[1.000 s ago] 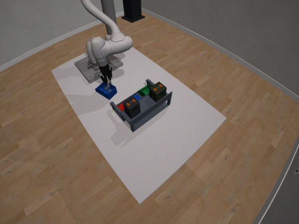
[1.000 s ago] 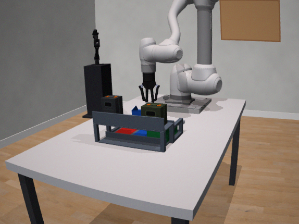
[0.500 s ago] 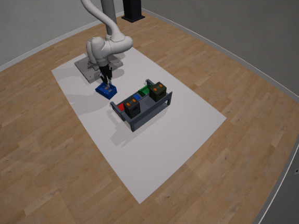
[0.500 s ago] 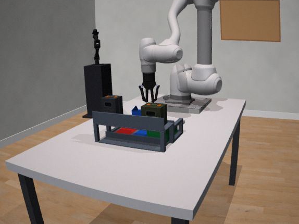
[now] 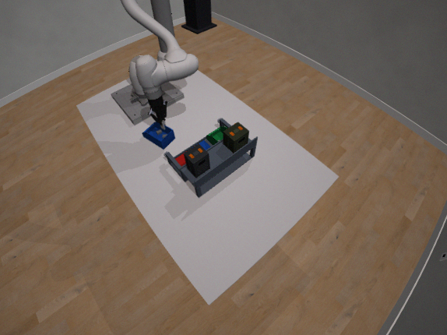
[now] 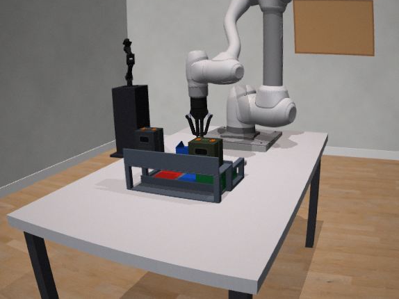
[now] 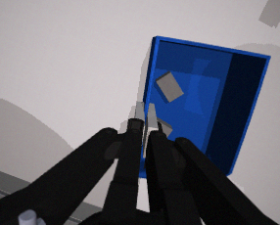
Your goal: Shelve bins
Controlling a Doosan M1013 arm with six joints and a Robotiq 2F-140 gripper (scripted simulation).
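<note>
My hand is 5 cm to the left of the blue bin, 4 cm above it and 1 cm short of it. The rest, counted from my hand: green bin: 31 cm ahead, 18 cm to the left, 3 cm below; red mark: 29 cm ahead, 7 cm below, 4 cm to the right; blue mark: 30 cm ahead, 7 cm to the left, 7 cm below.
</note>
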